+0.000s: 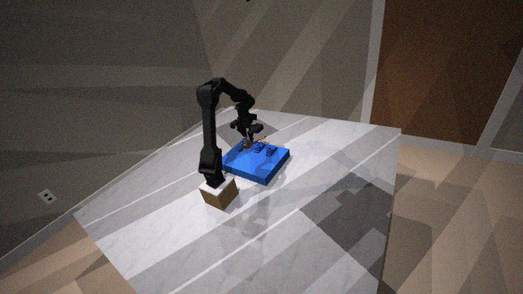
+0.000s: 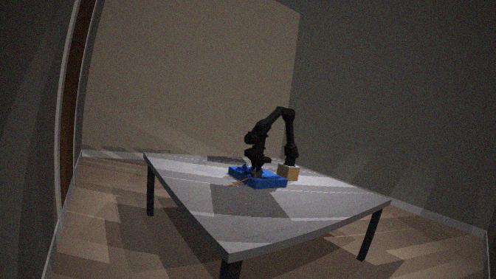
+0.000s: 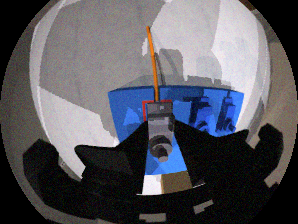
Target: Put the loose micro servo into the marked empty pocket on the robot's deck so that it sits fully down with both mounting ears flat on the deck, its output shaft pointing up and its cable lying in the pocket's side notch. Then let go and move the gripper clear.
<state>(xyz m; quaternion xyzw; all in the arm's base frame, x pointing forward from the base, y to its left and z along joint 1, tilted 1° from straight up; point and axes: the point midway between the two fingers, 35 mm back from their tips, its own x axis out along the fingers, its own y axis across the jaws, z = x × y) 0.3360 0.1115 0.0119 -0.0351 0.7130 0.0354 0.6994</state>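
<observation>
Right now the blue deck is 120 mm behind my gripper tip, 90 mm to the right of it and 60 mm below it.
</observation>
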